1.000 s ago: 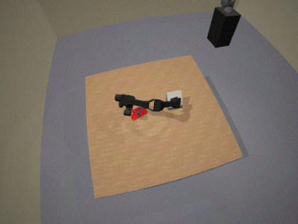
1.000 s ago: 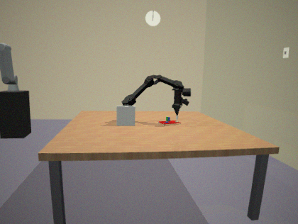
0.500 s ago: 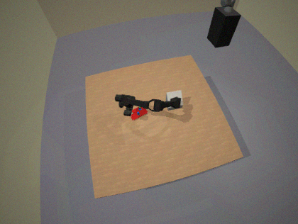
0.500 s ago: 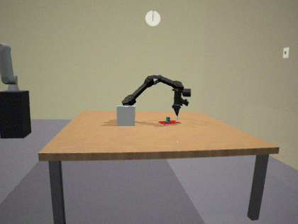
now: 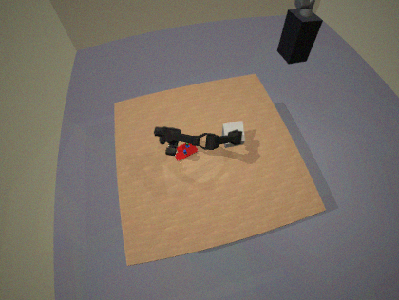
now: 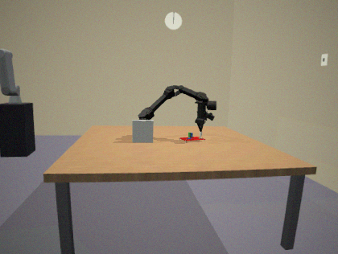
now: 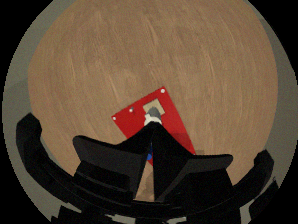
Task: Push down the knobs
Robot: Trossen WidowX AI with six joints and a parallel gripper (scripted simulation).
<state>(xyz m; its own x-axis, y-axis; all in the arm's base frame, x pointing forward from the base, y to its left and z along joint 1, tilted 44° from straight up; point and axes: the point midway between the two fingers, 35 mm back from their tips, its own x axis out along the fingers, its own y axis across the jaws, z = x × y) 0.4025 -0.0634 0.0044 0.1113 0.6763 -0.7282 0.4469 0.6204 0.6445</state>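
Now: the grey knob 1 cm below my gripper tip. The rest, counted from my gripper tip: green knob: 9 cm behind, 2 cm to the right, 2 cm below.
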